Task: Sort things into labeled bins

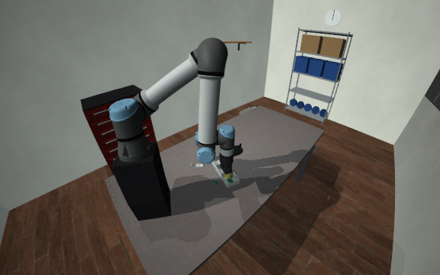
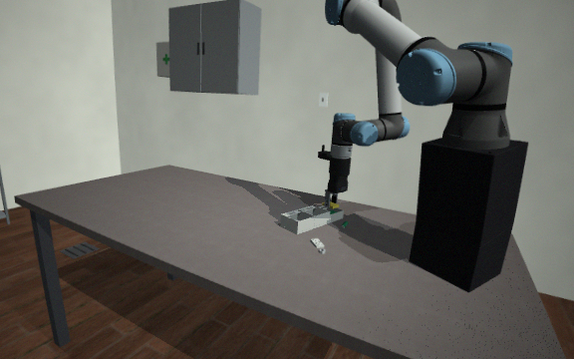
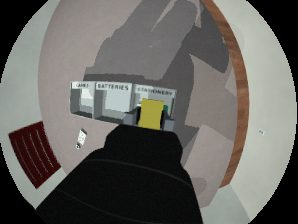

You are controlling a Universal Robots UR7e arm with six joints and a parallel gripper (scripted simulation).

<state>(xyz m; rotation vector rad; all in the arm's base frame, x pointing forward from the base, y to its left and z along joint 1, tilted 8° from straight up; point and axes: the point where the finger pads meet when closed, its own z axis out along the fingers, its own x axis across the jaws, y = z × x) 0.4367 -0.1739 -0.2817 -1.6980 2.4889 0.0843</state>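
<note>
The slim green thing lies 7 cm behind my hand, 6 cm to the left of it and 6 cm below it. Also, from my hand: yellow block: 1 cm below.
</note>
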